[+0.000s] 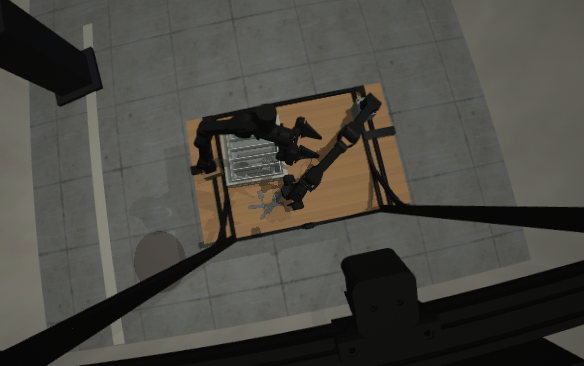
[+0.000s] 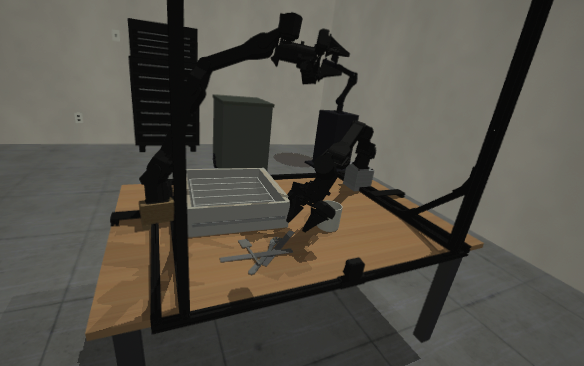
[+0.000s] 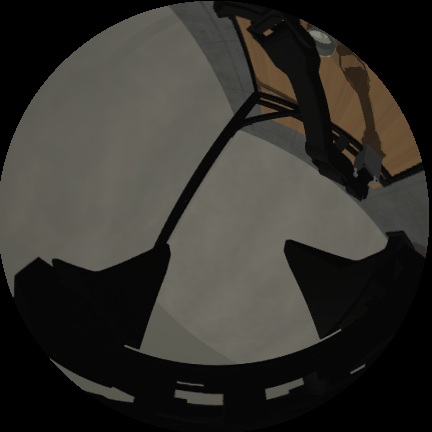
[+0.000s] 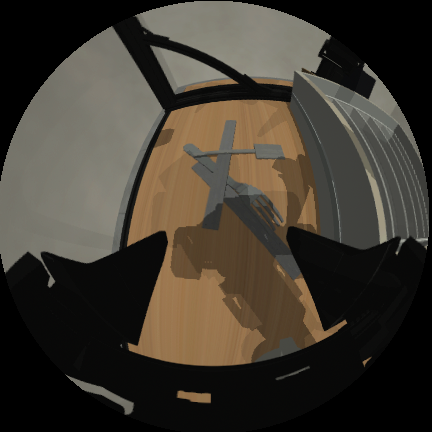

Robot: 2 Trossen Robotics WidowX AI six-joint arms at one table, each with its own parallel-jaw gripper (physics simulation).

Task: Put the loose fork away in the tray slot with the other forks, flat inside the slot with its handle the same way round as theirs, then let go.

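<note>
The loose grey fork (image 4: 246, 190) lies in a crossed pile on the table, its tines toward the tray side and a flat bar (image 4: 221, 175) across its handle. The pale tray (image 1: 255, 184) (image 2: 240, 220) (image 4: 340, 165) stands beside the pile and has long slots with thin dividers. Some grey pieces show in it, but I cannot tell which slot holds forks. My right gripper (image 2: 297, 225) (image 4: 228, 235) is open and empty, pointing down at the pile from above its near end. My left gripper (image 1: 320, 147) (image 2: 344, 64) (image 3: 228, 248) is open and empty, high above the table beyond the tray.
A second flat bar (image 4: 270, 245) lies under the pile, and a small spatula-like piece (image 4: 270, 151) lies across its far end. A white cup (image 2: 332, 217) (image 3: 322, 44) stands behind the right gripper. Black frame rails (image 2: 250, 305) run along the table edges.
</note>
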